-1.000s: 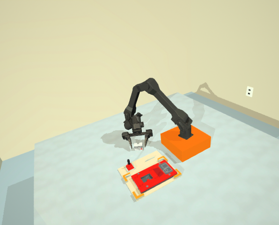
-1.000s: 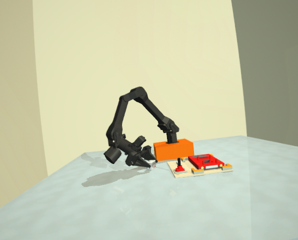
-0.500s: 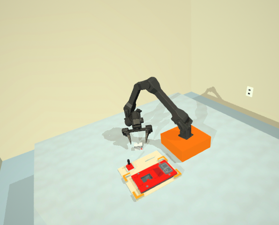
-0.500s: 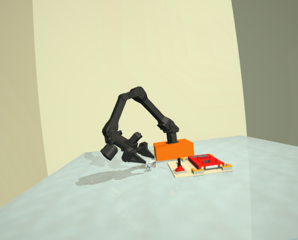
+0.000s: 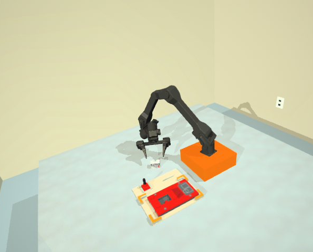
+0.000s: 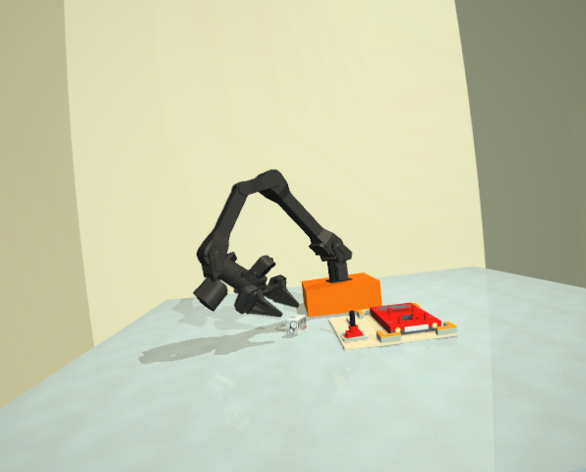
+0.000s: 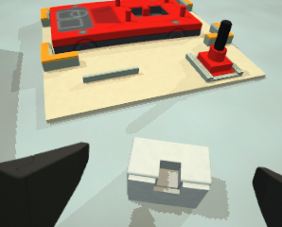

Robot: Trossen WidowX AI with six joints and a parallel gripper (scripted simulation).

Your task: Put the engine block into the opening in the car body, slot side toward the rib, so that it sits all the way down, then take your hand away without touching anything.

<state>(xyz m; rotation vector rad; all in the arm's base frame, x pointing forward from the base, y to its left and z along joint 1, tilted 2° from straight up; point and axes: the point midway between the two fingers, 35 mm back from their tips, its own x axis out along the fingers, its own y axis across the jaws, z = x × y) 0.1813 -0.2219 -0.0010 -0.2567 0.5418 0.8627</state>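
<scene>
My gripper tip is 10 mm short of the engine block, 10 mm to the right of it and 30 mm above it. Also, from my gripper tip: black post: 150 mm ahead, 100 mm to the left, 20 mm below.
</scene>
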